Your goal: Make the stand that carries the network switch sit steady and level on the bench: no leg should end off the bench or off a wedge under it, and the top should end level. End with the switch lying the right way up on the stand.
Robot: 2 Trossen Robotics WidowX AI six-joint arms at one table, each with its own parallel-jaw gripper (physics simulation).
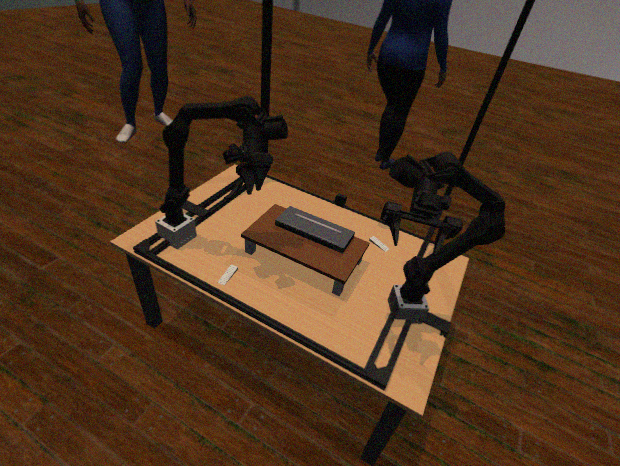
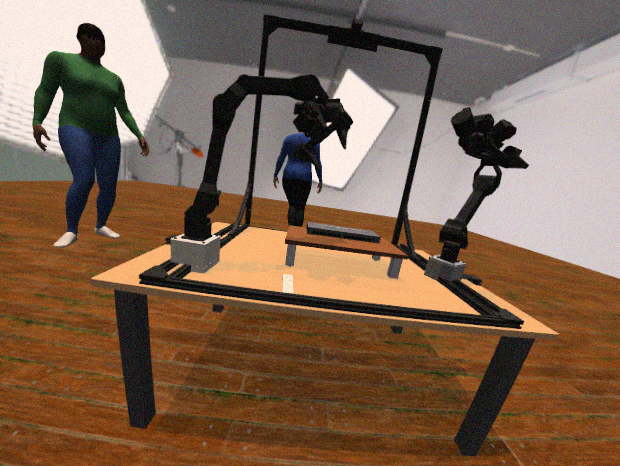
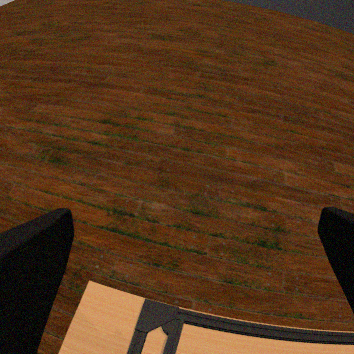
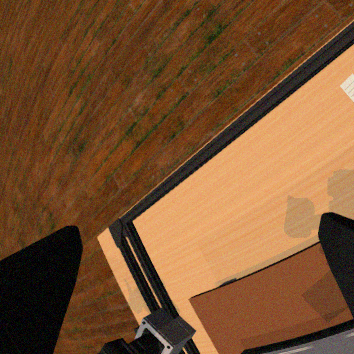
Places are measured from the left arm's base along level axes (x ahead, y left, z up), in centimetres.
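Where they show: left gripper, between the fingertips: (image 1: 415,250) (image 2: 517,163) (image 3: 201,222); right gripper, between the fingertips: (image 1: 253,192) (image 2: 331,159) (image 4: 202,233); left arm's base, origin of its link: (image 1: 411,296) (image 2: 447,259) (image 4: 151,342); right arm's base, origin of its link: (image 1: 175,220) (image 2: 197,237).
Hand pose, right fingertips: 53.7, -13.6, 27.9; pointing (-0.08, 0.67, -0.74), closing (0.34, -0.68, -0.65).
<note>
Each offset is from my right fingertips to the centre of the thing, as dx, dy, dz. "spot": to the spot under its first point. Level surfaces: height alone.
The stand, a brown top on grey legs {spot: -16.6, -3.8, -26.1} (image 1: 300,250) (image 2: 345,246) (image 4: 270,300), is on the bench. Its three visible legs appear to stand on the bench top; the fourth is hidden. A slight tilt of the top cannot be told. The grey switch {-22.0, -15.1, -24.7} (image 1: 315,228) (image 2: 342,231) (image 4: 315,345) lies flat on the stand. One white wedge {+8.8, +0.9, -35.8} (image 1: 228,274) (image 2: 287,283) (image 4: 349,88) lies in front of the stand, another wedge {-51.0, -20.9, -35.8} (image 1: 378,243) beyond its right end. My right gripper (image 1: 254,190) (image 2: 331,161) (image 4: 202,233) is open, high behind the stand's left end. My left gripper (image 1: 417,246) (image 3: 201,222) is open, raised at the right.
Black rails (image 1: 260,316) (image 2: 320,301) (image 3: 265,333) (image 4: 235,130) run along the bench's edges. Black posts (image 1: 266,55) (image 2: 421,130) rise behind the bench {dz -36.1} (image 1: 320,315) (image 2: 250,285). A small black block (image 1: 340,200) is at the back edge. People stand beyond the bench.
</note>
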